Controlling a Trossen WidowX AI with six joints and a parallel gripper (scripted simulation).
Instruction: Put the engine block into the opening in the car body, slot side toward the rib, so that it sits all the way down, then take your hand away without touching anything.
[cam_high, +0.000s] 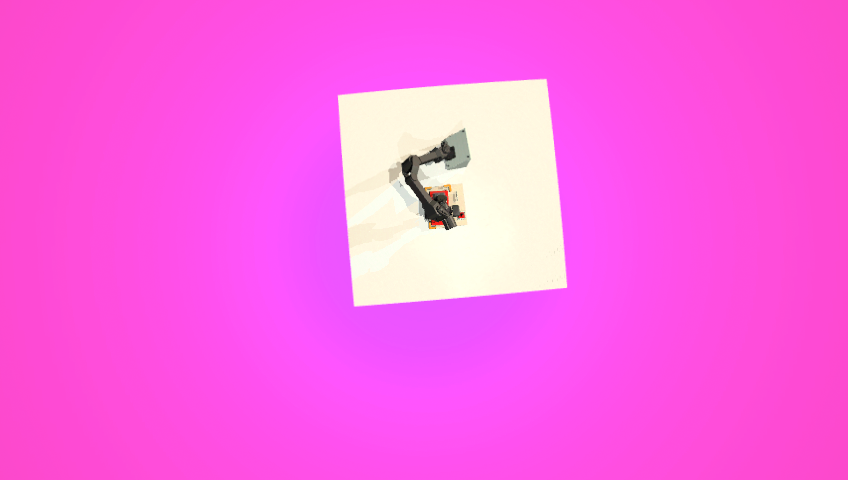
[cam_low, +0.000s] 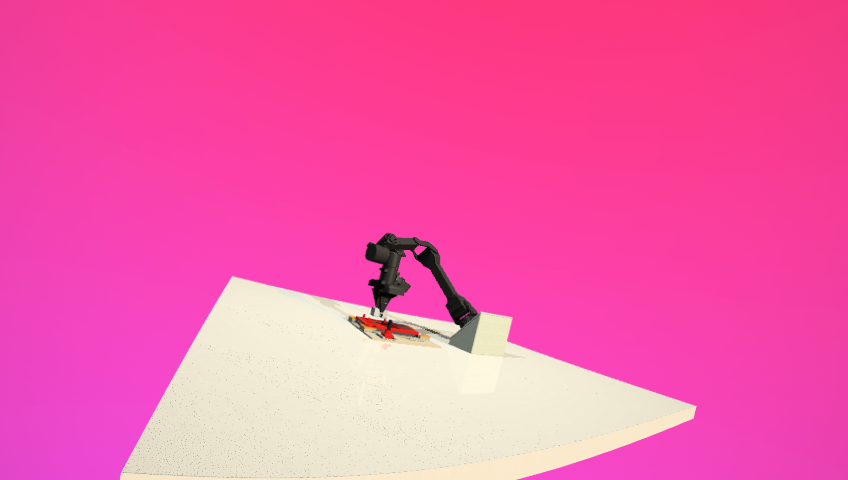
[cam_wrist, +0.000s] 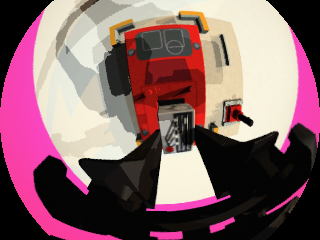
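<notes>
The grey engine block lies 1 cm below my gripper tip.
</notes>
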